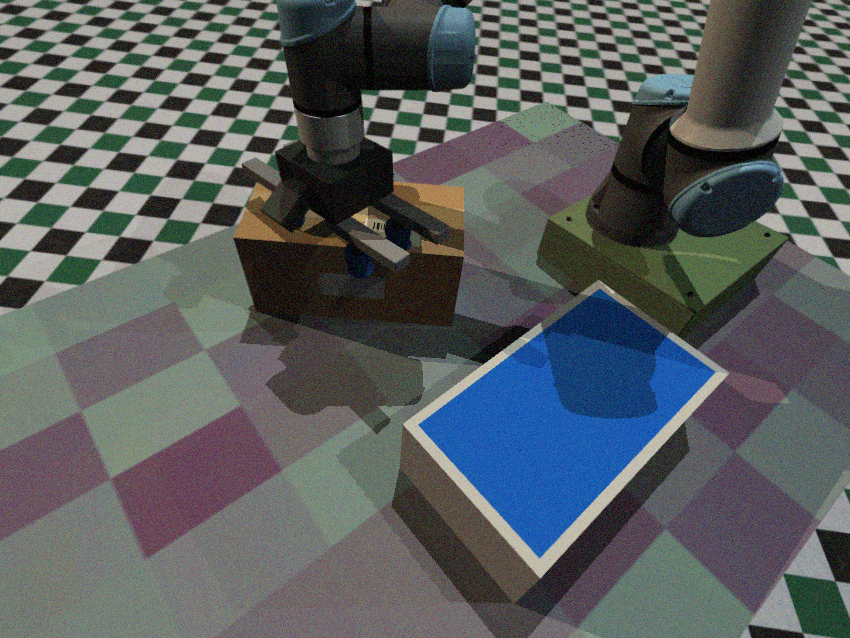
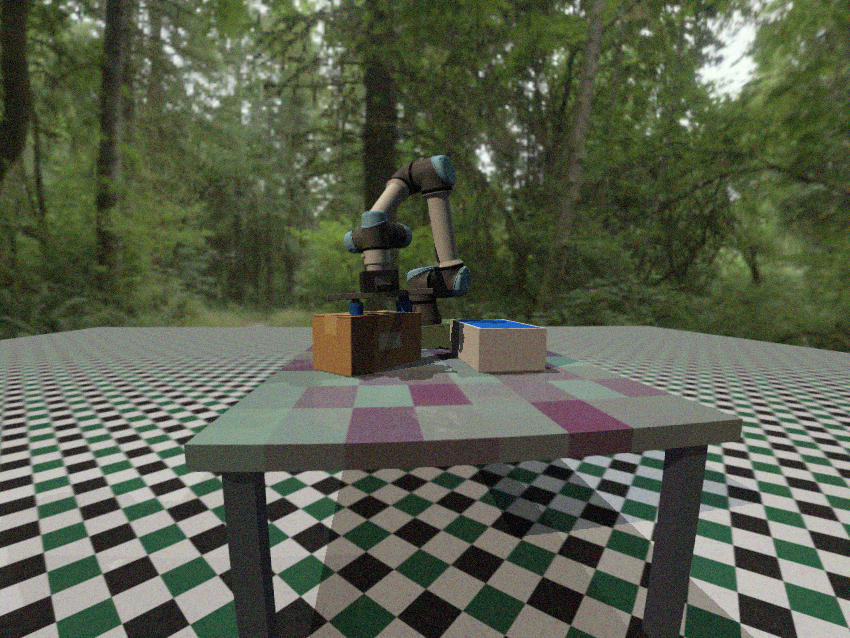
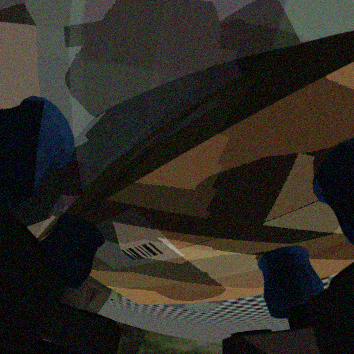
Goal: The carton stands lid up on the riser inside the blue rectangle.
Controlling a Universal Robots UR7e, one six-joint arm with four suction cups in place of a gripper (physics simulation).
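Pixels of known places: hand, its tool point: [image 2: 380,313] [image 3: 186,211]; arm's base, origin of its link: [image 1: 631,218] [image 2: 423,323] [image 3: 86,280].
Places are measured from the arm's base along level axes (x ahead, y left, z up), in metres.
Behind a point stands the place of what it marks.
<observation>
The brown carton [image 1: 296,279] @(x 0.494, y -0.280, z -0.004 m) [image 2: 359,342] @(x 0.522, y -0.314, z 0.000 m) [image 3: 281,116] @(x 0.480, y -0.272, z 0.068 m) stands on the table, left of the riser, its lid facing up with a barcode label [image 3: 142,250] @(x 0.381, y -0.218, z 0.069 m) on it. My suction gripper [image 1: 359,222] @(x 0.429, y -0.244, z 0.070 m) [image 2: 378,303] @(x 0.429, y -0.244, z 0.070 m) is directly over the lid, and its blue cups [image 3: 289,277] are at or just above the cardboard; I cannot tell whether they touch. Suction is off and nothing is held. The tan riser [image 1: 461,506] @(x 0.577, y 0.105, z 0.000 m) [image 2: 501,348] @(x 0.573, y 0.069, z -0.021 m) carries the blue rectangle [image 1: 562,424] @(x 0.440, y 0.133, z 0.035 m) [image 2: 495,323] @(x 0.417, y 0.126, z 0.035 m) with a white border, and nothing stands on it.
The arm's base sits on a green plate [image 1: 644,266] @(x 0.100, y 0.073, z 0.007 m) behind the riser, at the right. The table [image 1: 201,475] @(x 0.743, y -0.164, z -0.085 m) [image 2: 461,424] @(x 0.933, y -0.184, z -0.086 m) has a green and purple patchwork top; its far edge runs just behind the carton.
</observation>
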